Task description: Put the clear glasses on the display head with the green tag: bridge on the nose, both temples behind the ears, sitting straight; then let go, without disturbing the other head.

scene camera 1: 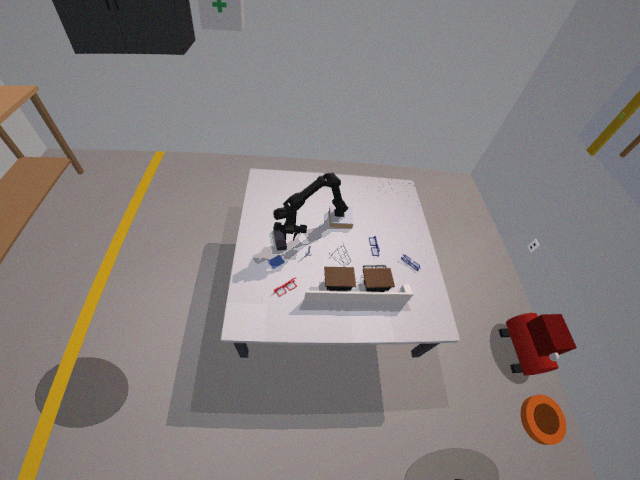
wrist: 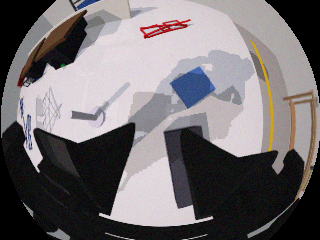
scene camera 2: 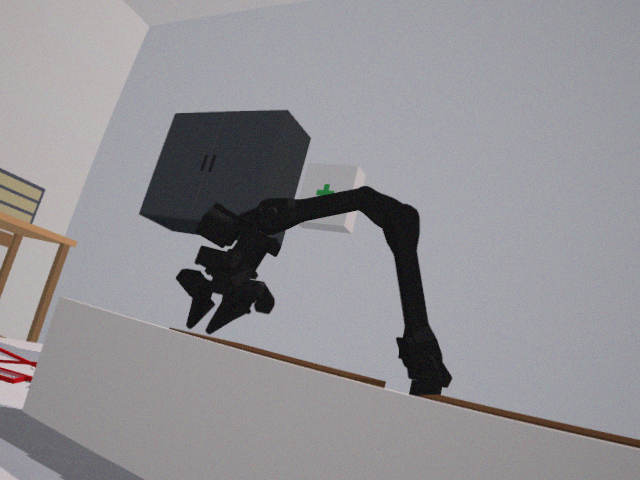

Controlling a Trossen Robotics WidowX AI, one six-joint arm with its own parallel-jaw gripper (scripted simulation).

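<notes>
Scene camera 2 shows the gripper (scene camera 2: 197, 330), together with a white panel (scene camera 2: 136, 393) and a display head (scene camera 2: 342, 373). Scene camera 2 does not show the blue cloth, hidden by the white panel, and scene camera 2 also misses the black case, hidden by the white panel. In the wrist view are the blue cloth (wrist: 195, 85), the black case (wrist: 180, 183) and the gripper (wrist: 158, 130). Scene camera 1 gives another look at the white panel (scene camera 1: 321, 296).
</notes>
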